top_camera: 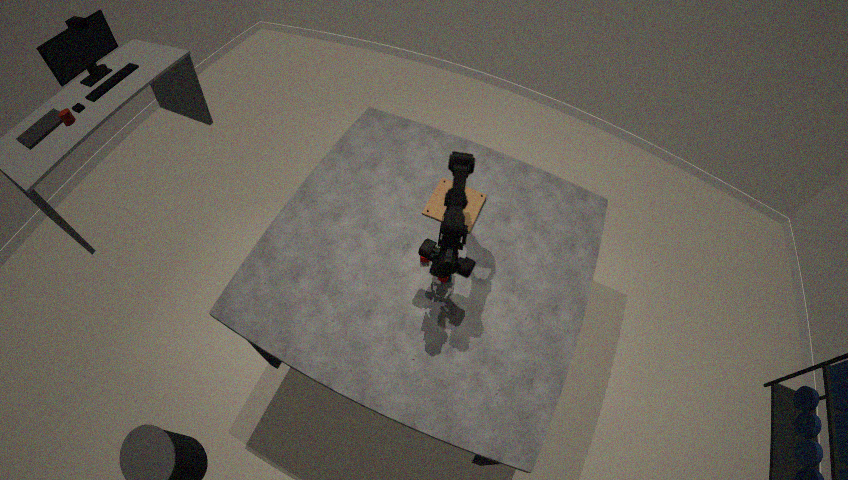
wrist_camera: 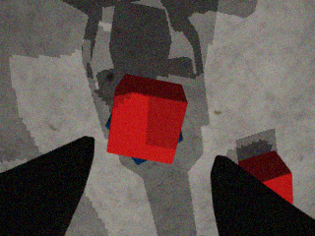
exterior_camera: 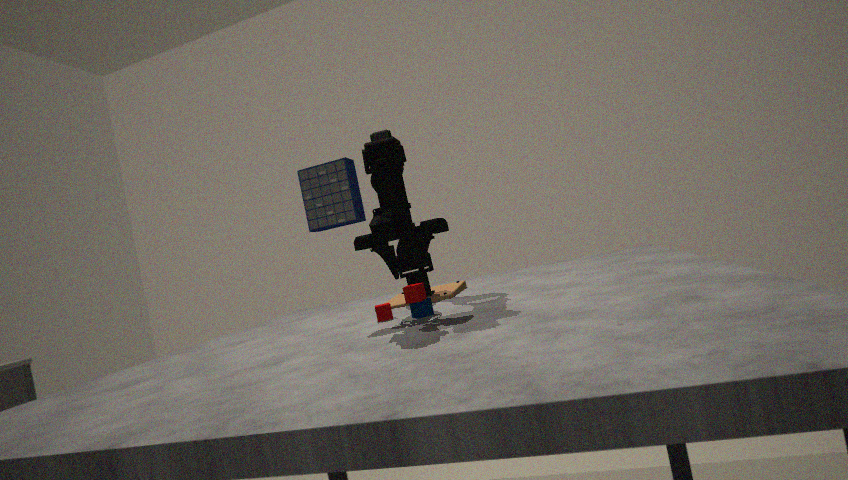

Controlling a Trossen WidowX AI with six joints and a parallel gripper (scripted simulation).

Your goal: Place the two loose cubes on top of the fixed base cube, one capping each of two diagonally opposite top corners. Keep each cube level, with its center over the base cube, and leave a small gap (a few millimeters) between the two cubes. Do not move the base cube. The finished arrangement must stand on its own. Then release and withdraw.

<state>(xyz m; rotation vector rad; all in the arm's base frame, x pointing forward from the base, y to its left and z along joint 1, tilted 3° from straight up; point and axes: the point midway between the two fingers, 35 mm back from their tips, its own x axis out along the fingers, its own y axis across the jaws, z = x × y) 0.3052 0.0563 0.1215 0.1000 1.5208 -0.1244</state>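
Now: gripper tip 10 mm past the blue base cube, 10 mm to the right of it and 70 mm above it.
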